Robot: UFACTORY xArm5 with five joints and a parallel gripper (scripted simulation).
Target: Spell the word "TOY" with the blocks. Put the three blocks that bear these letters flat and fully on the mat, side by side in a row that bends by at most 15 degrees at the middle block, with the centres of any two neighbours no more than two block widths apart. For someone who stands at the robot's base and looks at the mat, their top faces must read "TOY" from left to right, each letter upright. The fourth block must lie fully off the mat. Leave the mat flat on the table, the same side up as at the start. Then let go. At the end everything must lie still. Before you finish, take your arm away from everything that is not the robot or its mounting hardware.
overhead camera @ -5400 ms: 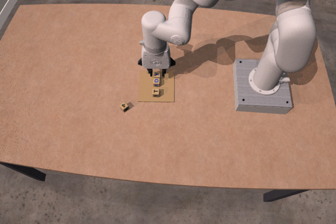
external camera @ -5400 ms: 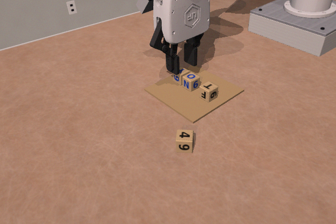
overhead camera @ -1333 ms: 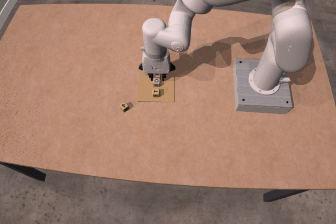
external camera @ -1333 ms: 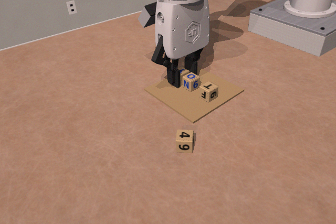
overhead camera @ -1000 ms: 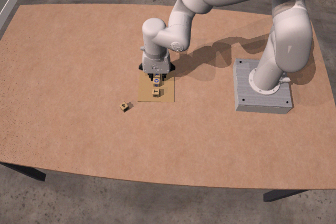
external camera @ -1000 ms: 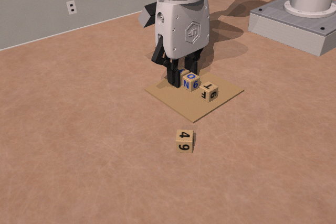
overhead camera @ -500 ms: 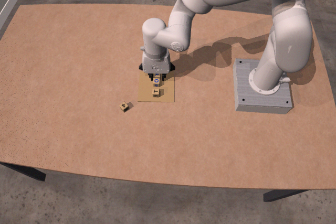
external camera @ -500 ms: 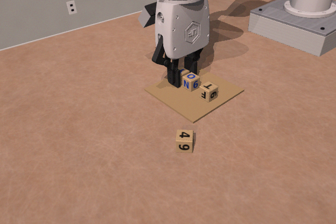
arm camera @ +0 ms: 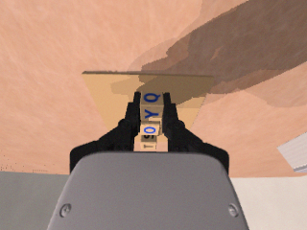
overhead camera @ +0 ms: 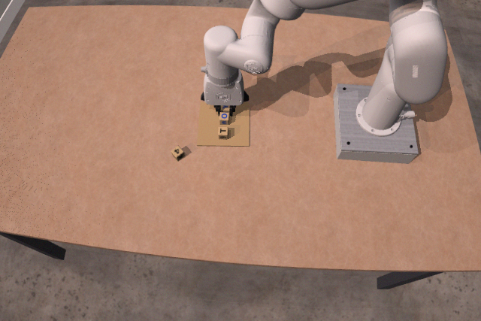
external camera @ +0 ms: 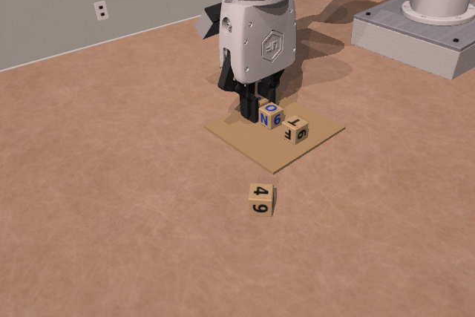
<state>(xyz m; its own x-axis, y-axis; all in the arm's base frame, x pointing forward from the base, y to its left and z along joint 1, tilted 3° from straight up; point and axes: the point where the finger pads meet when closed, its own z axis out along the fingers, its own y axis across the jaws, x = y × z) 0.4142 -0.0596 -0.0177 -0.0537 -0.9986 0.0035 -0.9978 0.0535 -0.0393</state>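
Right now the O block is 3 cm to the left of my hand and 1 cm below it. Round my hand: tan mat 4 cm to the left, 2 cm below, 1 cm ahead; then T block 7 cm to the left, 1 cm below, 1 cm ahead.
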